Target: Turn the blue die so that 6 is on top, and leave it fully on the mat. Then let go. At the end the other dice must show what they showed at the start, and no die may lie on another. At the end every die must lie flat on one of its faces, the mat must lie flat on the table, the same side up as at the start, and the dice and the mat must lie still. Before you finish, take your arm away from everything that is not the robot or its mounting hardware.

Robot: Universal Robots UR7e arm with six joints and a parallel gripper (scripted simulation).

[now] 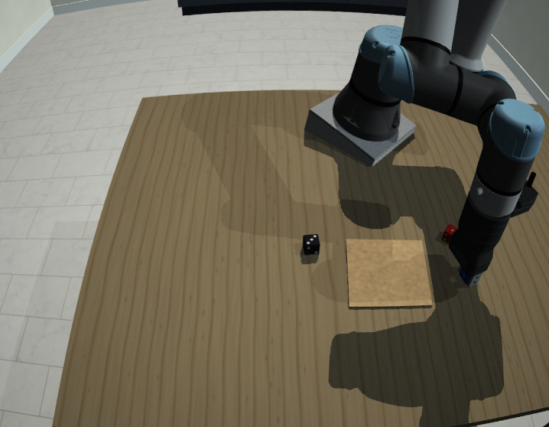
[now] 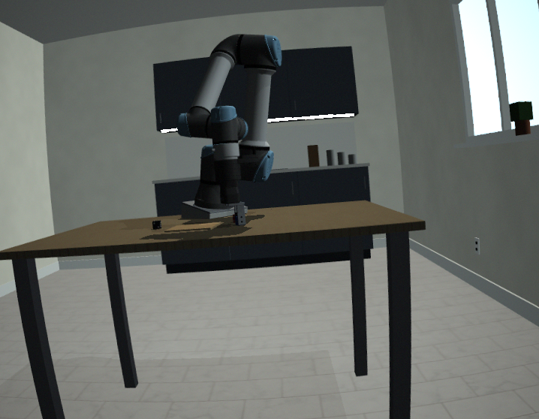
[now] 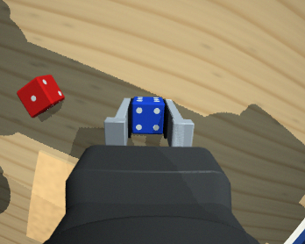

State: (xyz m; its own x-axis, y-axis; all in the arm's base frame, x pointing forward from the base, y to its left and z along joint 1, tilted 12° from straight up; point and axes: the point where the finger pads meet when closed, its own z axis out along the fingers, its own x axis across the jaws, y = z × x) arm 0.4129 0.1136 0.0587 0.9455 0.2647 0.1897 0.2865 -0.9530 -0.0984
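My gripper is now 20 mm past the tan mat, 150 mm to the left of it and 20 mm above it. From my hand the other things lie so: blue die (10 mm below); black die (80 mm behind, 270 mm to the right, 10 mm below); red die (90 mm behind, 10 mm to the right, 10 mm below).
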